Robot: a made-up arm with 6 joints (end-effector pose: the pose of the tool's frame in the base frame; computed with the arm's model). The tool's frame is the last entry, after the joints. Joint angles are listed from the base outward.
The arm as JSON. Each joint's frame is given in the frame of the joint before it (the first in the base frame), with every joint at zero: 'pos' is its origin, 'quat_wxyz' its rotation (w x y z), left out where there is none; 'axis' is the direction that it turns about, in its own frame. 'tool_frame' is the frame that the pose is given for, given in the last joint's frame.
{
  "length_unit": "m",
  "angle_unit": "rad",
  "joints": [
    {
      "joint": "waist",
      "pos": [
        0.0,
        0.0,
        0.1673
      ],
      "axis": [
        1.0,
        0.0,
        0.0
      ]
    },
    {
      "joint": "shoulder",
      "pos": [
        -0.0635,
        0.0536,
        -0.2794
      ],
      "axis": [
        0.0,
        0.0,
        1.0
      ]
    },
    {
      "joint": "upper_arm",
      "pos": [
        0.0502,
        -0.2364,
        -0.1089
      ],
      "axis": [
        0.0,
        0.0,
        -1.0
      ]
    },
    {
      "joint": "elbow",
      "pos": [
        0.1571,
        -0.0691,
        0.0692
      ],
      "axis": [
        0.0,
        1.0,
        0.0
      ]
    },
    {
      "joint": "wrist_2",
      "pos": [
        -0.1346,
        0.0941,
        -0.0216
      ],
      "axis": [
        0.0,
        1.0,
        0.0
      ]
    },
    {
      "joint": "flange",
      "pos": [
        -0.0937,
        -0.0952,
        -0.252
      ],
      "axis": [
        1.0,
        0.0,
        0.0
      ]
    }
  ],
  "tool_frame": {
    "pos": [
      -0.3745,
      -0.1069,
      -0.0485
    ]
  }
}
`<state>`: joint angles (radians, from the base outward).
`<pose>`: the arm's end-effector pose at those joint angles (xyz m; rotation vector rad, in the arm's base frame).
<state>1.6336 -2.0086 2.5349 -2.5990 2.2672 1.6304</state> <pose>-0.2764 0.8530 0.2894 -1.7870 0.3069 -2.1471</pose>
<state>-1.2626 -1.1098 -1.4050 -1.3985 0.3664 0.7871</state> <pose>-0.0045 -1.0355 -0.0182 -0.2779 -0.3032 1.0174</pose>
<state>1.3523 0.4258 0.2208 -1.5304 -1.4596 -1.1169</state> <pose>0.7615 0.3063 -0.0680 0.3329 -1.0109 -2.8218</pose>
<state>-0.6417 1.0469 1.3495 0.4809 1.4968 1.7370</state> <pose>0.0620 0.1801 0.3976 0.9884 0.5837 -2.0186</pose>
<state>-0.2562 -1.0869 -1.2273 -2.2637 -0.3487 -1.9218</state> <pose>0.4864 -0.2081 -0.3248 -0.5643 -1.8680 -1.9770</pose>
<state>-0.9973 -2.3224 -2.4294 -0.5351 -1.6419 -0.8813</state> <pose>0.2293 -0.5386 -0.2465 -0.9128 -2.3271 0.2007</pose>
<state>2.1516 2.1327 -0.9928 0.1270 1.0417 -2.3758</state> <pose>0.4041 -0.1769 0.3431 1.6666 1.9569 1.6071</pose>
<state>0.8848 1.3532 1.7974 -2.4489 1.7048 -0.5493</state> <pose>0.1800 0.5823 -0.5111 0.1501 -0.2732 -0.7997</pose>
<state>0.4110 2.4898 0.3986 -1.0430 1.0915 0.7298</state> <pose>0.3295 0.3156 -0.5488 0.6303 0.3720 2.1229</pose>
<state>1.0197 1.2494 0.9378 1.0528 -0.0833 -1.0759</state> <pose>-0.0991 -0.1830 0.0049 -0.2024 0.2320 0.9769</pose>
